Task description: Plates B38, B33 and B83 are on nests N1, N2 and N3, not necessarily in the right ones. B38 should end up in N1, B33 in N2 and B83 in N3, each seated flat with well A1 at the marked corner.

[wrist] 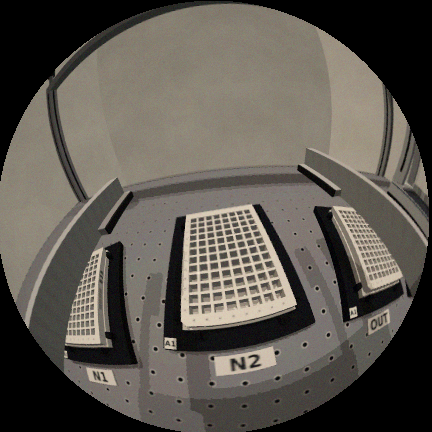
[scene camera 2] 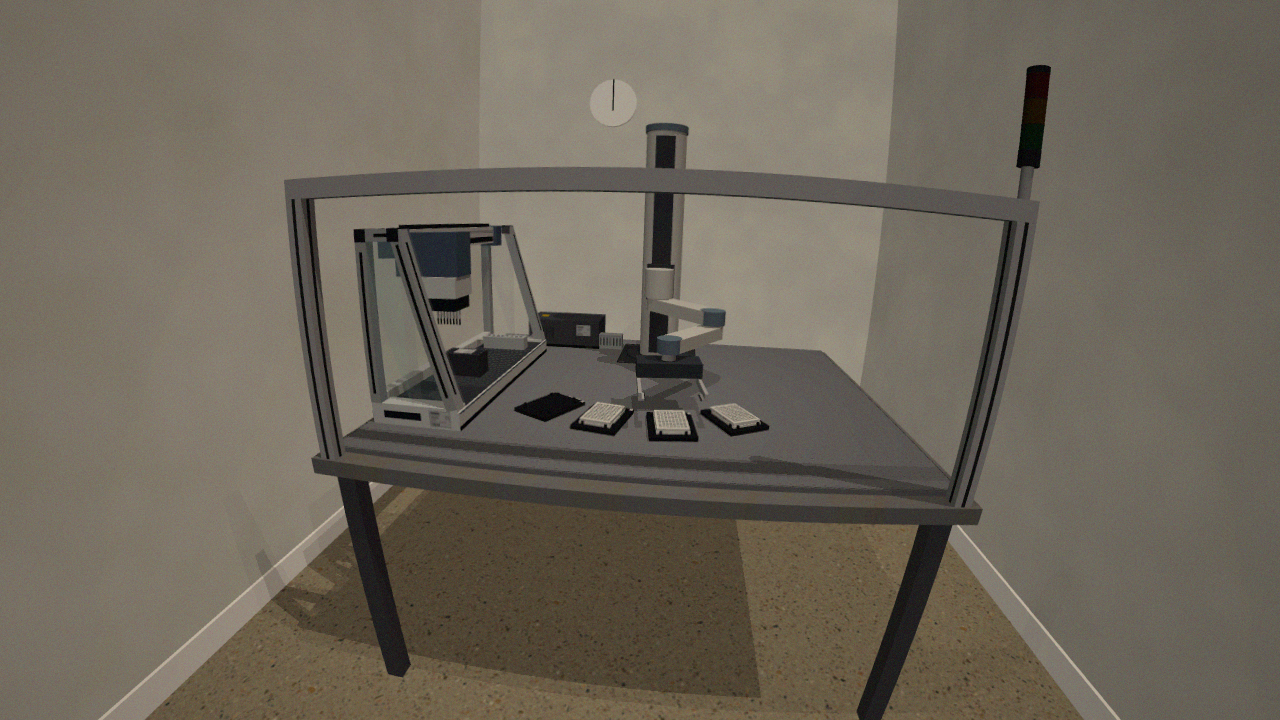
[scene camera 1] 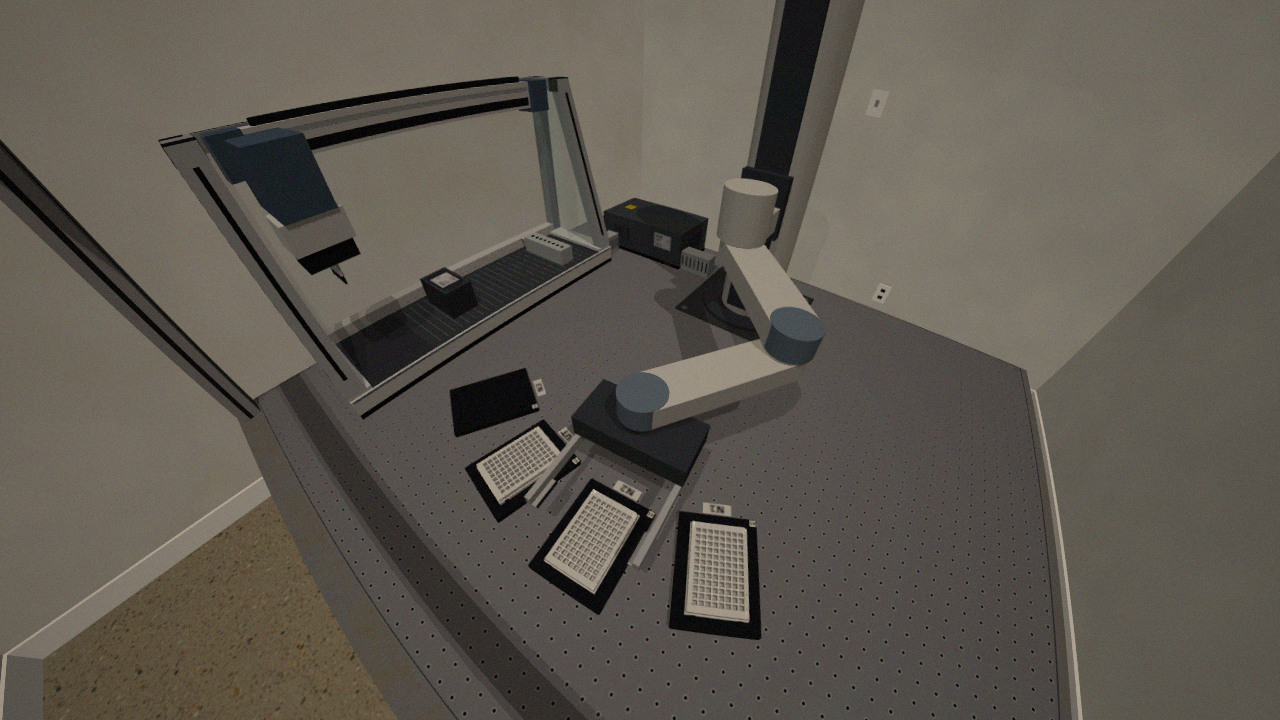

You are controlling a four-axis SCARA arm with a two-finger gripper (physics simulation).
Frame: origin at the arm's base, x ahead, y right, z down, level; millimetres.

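Seen in the pictures: gripper, between the fingertips: [wrist: 214, 164] [scene camera 2: 673, 397] [scene camera 1: 578, 533].
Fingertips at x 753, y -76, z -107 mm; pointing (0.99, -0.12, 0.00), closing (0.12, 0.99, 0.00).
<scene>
Offsets run from my fingertips to a thing's top centre. "spot": to the spot under its first point.
A white plate @[dx -24, dy +3, dz +68 mm] [scene camera 1: 592, 539] [scene camera 2: 672, 421] [wrist: 232, 262] lies on nest N2 [scene camera 1: 604, 600] [wrist: 175, 300] and looks flat. A second plate @[dx -93, dy -167, dz +68 mm] [scene camera 1: 718, 571] [scene camera 2: 735, 414] [wrist: 87, 302] lies on nest N1 @[dx -93, dy -167, dz +73 mm] [scene camera 1: 716, 629] [wrist: 117, 300]. A third plate @[dx -42, dy +183, dz +68 mm] [scene camera 1: 520, 461] [scene camera 2: 604, 413] [wrist: 370, 247] lies on nest OUT @[dx -43, dy +183, dz +73 mm] [scene camera 1: 487, 492] [wrist: 345, 280]. Nest N3 @[dx -105, dy +346, dz +73 mm] [scene camera 1: 494, 402] [scene camera 2: 549, 406] is bare. My gripper [scene camera 1: 583, 532] [scene camera 2: 671, 395] [wrist: 214, 164] is open and empty above the N2 plate, fingers wide to either side. Plate names and well letters cannot be read.
A gantry machine [scene camera 1: 447, 365] [scene camera 2: 496, 391] stands beyond N3, with a dark block @[spot: dx -200, dy +595, dz -25 mm] [scene camera 1: 448, 291] on its deck. A black box @[spot: dx -787, dy +418, dz -6 mm] [scene camera 1: 655, 231] [scene camera 2: 572, 329] stands at the back, near the arm's column [scene camera 2: 663, 223]. A frame [scene camera 2: 662, 181] spans the table's front.
</scene>
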